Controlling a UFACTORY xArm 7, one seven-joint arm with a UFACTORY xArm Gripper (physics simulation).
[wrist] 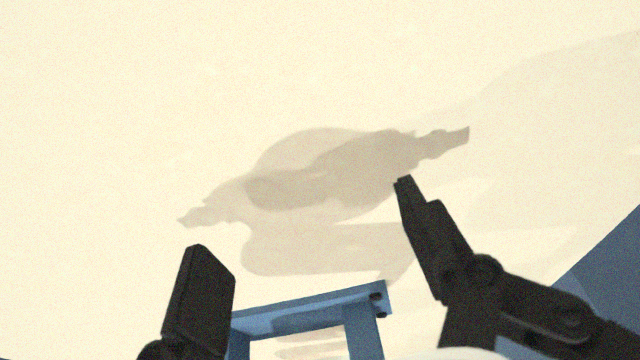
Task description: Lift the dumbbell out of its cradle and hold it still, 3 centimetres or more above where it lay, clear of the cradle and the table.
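Places are measured from the arm's base along level axes (x right, y up, z back), in metres.
Where they show: gripper, fingertip midpoint: [304, 233].
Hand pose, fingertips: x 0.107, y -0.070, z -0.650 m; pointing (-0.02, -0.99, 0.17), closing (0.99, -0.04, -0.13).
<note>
After its pixels a point has its place.
My gripper [304, 233] {z -0.650, x 0.107, y -0.071 m} is open in the wrist view, its two black fingers wide apart and nothing between them. Beyond and between the fingertips are the pale table top and shadows. A blue frame [305, 312] {z -0.456, x 0.066, y -0.097 m} with a crossbar, an upright and small dark holes shows in part at the bottom, between the lower parts of the fingers. It may be part of the cradle; I cannot tell for sure. The dumbbell does not show in this view. The rest of the blue frame is cut off by the lower edge.
The cream table top [125, 100] {z -0.712, x 0.052, y -0.105 m} fills most of the view. Overlapping grey-brown shadows [320, 185] {z -0.639, x 0.116, y -0.105 m} lie across its middle. A dark blue surface [612, 280] shows at the lower right, behind the right finger's linkage. A pale rounded edge [450, 354] shows at the bottom.
</note>
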